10 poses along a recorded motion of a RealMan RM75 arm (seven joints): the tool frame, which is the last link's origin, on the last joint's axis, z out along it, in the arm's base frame.
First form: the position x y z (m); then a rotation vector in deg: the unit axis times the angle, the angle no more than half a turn.
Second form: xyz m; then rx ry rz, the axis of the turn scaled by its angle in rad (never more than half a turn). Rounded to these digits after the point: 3 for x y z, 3 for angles.
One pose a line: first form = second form
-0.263 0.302 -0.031 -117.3 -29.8 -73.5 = -0.263 0.302 -0.031 -2.047 -0.520 -1.283
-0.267 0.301 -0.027 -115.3 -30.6 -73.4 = -0.267 0.301 -0.027 -2.012 -0.534 -1.281
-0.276 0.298 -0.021 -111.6 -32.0 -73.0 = -0.276 0.298 -0.021 -1.948 -0.559 -1.274
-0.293 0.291 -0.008 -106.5 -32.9 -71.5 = -0.293 0.291 -0.008 -1.859 -0.574 -1.248
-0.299 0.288 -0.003 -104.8 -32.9 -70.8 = -0.299 0.288 -0.003 -1.829 -0.574 -1.236
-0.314 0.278 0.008 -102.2 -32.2 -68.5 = -0.314 0.278 0.008 -1.784 -0.562 -1.196
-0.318 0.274 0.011 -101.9 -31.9 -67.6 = -0.318 0.274 0.011 -1.778 -0.557 -1.180
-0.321 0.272 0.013 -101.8 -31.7 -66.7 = -0.321 0.272 0.013 -1.777 -0.553 -1.164
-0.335 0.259 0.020 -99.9 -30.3 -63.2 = -0.335 0.259 0.020 -1.744 -0.529 -1.103
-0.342 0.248 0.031 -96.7 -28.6 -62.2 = -0.342 0.248 0.031 -1.688 -0.499 -1.086
